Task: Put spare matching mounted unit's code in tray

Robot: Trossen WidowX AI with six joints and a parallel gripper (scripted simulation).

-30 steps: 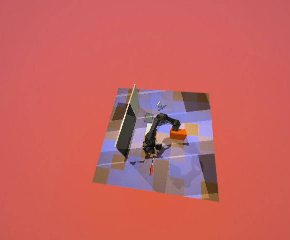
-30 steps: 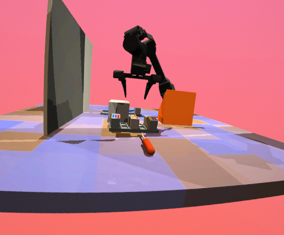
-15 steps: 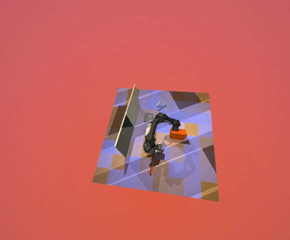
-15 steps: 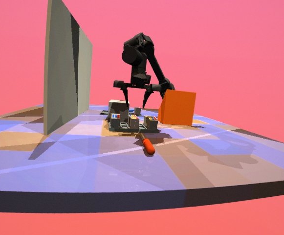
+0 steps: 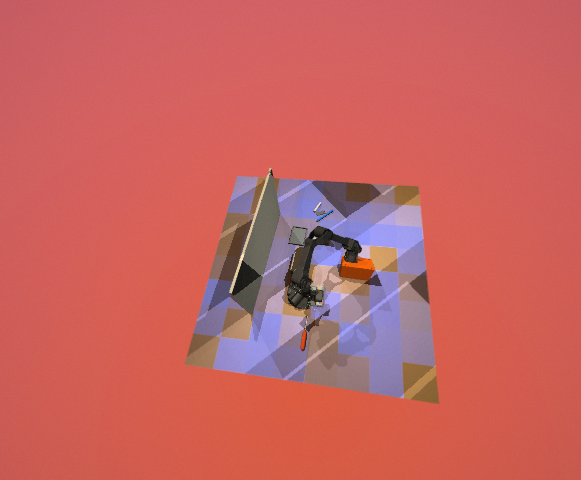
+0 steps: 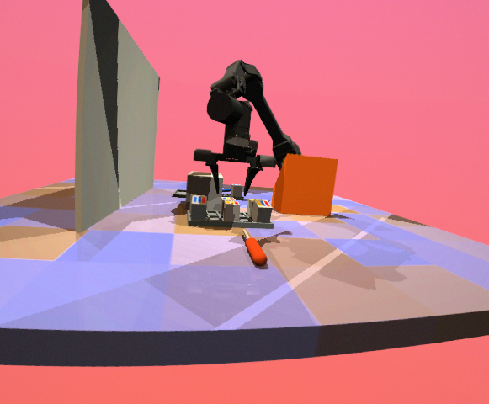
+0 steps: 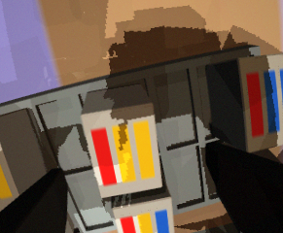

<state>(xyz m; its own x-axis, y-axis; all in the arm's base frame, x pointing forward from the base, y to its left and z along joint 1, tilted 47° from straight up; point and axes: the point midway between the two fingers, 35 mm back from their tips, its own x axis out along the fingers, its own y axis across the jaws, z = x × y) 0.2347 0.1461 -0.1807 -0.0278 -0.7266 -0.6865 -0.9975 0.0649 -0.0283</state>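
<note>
Right now my gripper tip is 3 cm above the spare. Round my gripper tip: spare rack: 3 cm to the right, 6 cm below; then grey mounted unit: 5 cm ahead, 20 cm to the right, 2 cm below; then tall grey panel: 28 cm ahead, 23 cm to the right, 15 cm above.
</note>
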